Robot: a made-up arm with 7 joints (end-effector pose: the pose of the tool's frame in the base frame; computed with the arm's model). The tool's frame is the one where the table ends.
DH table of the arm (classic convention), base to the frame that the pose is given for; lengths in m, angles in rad. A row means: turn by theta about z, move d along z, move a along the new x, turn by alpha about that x. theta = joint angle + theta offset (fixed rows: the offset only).
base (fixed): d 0, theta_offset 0, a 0, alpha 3.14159
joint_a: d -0.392, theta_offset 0, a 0, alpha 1.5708
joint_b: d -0.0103, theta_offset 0, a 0, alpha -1.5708
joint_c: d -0.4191, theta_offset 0, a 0, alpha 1.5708
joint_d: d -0.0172, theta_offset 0, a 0, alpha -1.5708
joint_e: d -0.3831, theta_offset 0, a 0, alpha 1.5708
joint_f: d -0.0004, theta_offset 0, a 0, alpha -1.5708
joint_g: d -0.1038, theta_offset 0, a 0, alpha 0
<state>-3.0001 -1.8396 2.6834 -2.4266 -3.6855 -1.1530 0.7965</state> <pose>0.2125 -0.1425 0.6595 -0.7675 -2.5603 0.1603</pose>
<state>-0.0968 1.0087 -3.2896 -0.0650 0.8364 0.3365 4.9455</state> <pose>0.7564 0.1070 0.8701 0.9749 -2.0946 -0.0389</pose>
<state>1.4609 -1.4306 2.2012 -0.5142 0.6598 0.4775 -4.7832</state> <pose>0.0875 0.8464 0.5910 1.5523 0.2228 -0.4728</pose>
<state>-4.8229 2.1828 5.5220 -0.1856 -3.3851 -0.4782 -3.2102</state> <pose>0.0395 -0.7480 -0.1000 -0.8804 -0.0836 0.7089</pose>
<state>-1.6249 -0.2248 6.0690 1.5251 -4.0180 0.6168 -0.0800</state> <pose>-0.0459 0.3477 0.9635 2.0738 -0.7488 0.0737</pose>
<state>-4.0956 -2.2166 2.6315 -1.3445 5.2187 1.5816 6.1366</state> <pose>0.4612 0.4743 0.3386 0.0763 1.8790 -1.7850</pose>
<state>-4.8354 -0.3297 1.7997 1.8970 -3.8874 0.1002 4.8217</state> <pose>-0.4783 0.1516 0.6066 0.4282 1.1744 0.4704</pose>
